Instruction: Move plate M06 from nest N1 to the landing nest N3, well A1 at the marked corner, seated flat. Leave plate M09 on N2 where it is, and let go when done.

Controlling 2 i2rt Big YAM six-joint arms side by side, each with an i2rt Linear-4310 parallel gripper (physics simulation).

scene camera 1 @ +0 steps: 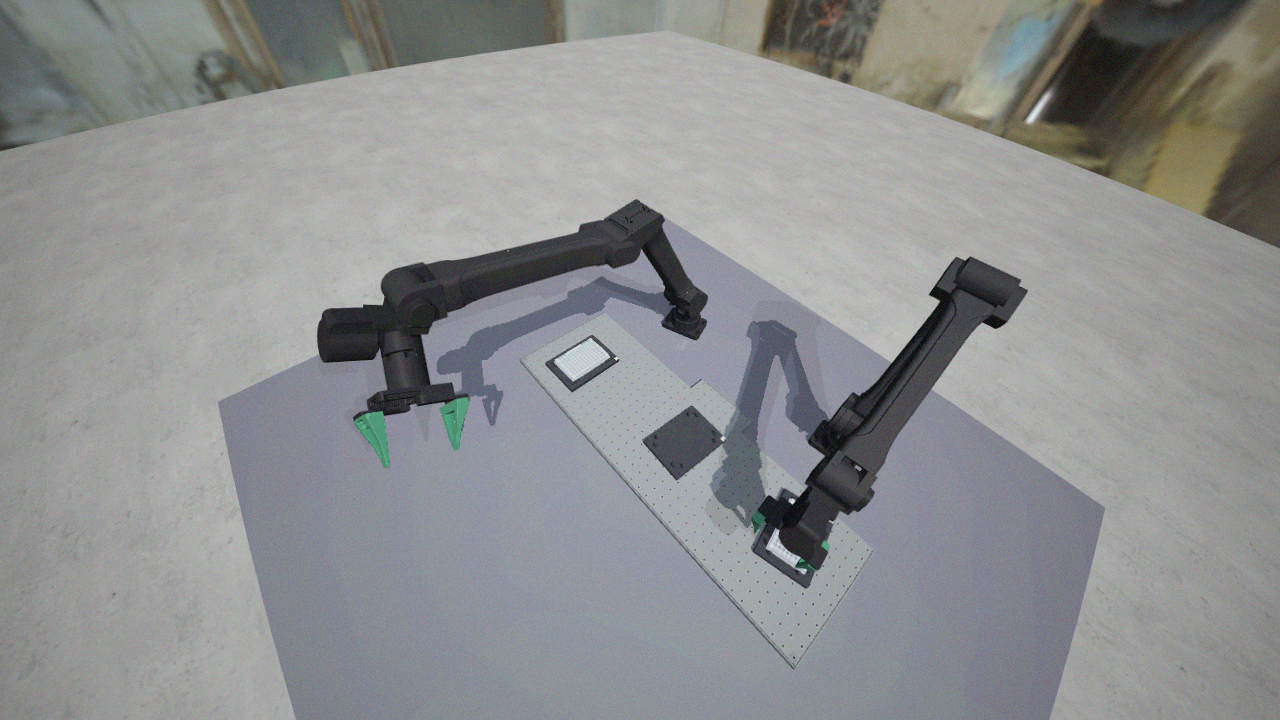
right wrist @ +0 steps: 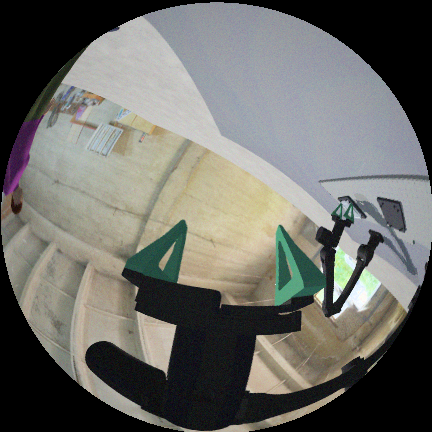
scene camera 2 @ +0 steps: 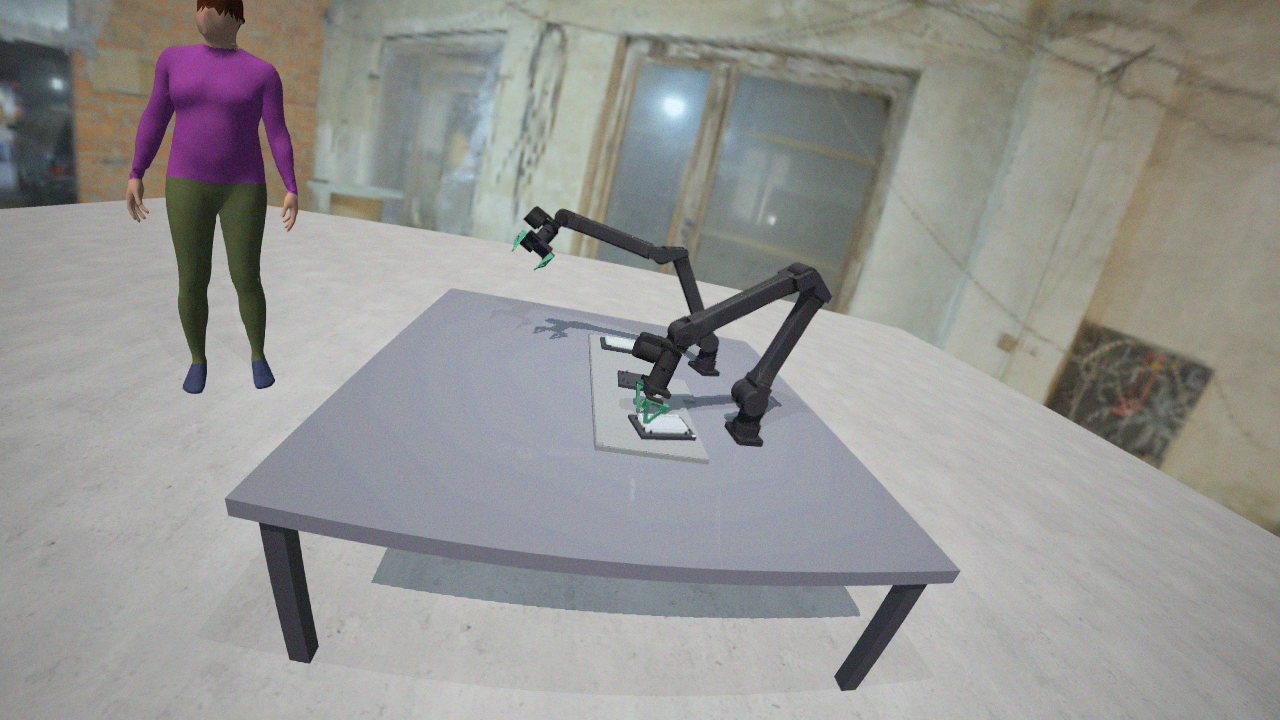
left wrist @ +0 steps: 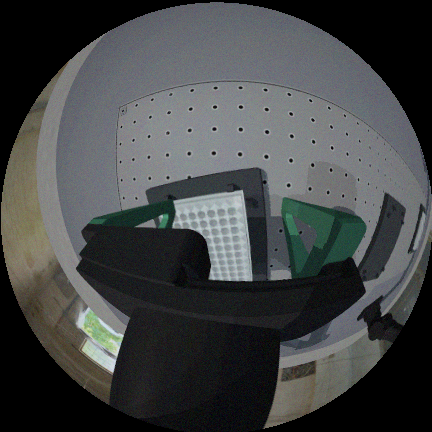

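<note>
A white well plate (scene camera 1: 780, 548) (scene camera 2: 671, 428) (left wrist: 225, 230) lies in the dark nest (scene camera 1: 794, 577) (left wrist: 257, 225) at the board's near right in scene camera 1. Another white plate (scene camera 1: 582, 360) (scene camera 2: 617, 343) sits in the nest at the far left end. No plate labels or well A1 marks are legible. The middle nest (scene camera 1: 682, 441) (scene camera 2: 626, 379) (right wrist: 391, 215) is empty. My left gripper (scene camera 1: 789, 542) (scene camera 2: 646, 412) (left wrist: 226, 204) is open low over the near plate, hiding part of it; finger contact cannot be told. My right gripper (scene camera 1: 421, 456) (scene camera 2: 526, 258) (right wrist: 230, 225) is open and empty, high above the table.
The perforated board (scene camera 1: 617, 420) (scene camera 2: 608, 420) (left wrist: 227, 117) bears the nests on the table (scene camera 1: 429, 582) (scene camera 2: 447, 429). The right arm reaches out past the board's far left end. A person (scene camera 2: 217, 116) stands beyond the table in scene camera 2.
</note>
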